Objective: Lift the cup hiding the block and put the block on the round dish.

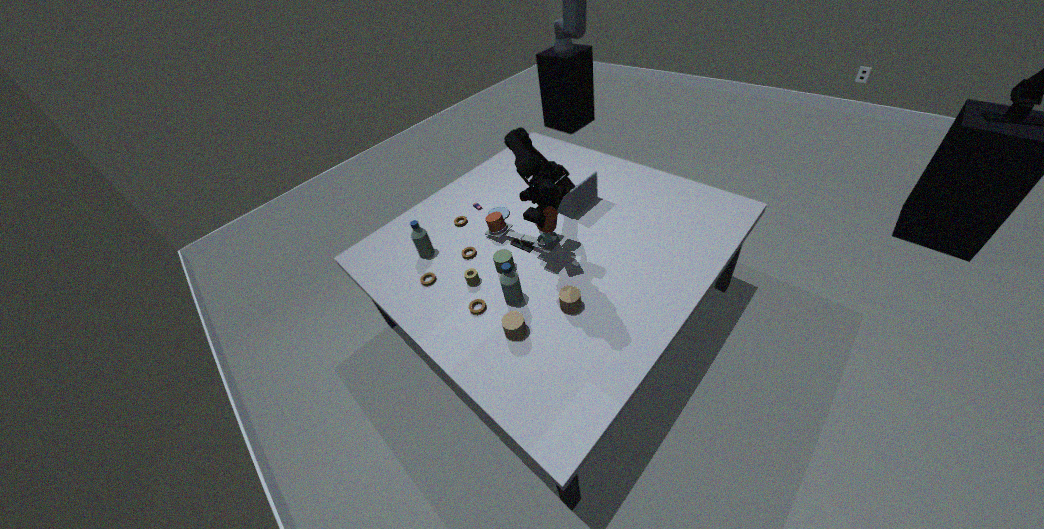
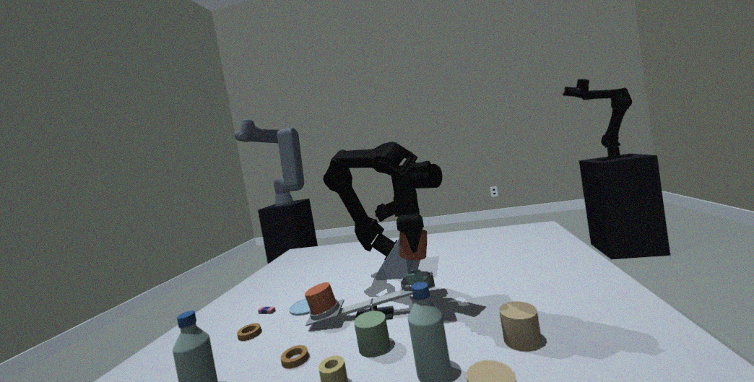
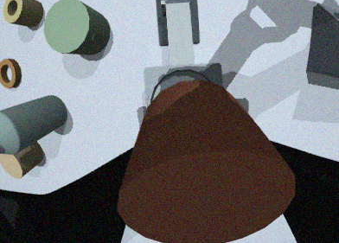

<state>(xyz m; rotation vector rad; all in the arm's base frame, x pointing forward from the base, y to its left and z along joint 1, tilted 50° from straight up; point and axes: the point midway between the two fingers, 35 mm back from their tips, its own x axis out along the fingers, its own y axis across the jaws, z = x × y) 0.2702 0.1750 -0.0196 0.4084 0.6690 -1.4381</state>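
My gripper tip is now 10 mm to the left of the teal block and 80 mm above it. The rest, counted from my gripper tip: green cylinder (140 mm ahead, 90 mm to the right, 130 mm below); pink-and-blue object (20 mm behind, 490 mm to the right, 160 mm below); pale blue round dish (50 mm behind, 360 mm to the right, 160 mm below).
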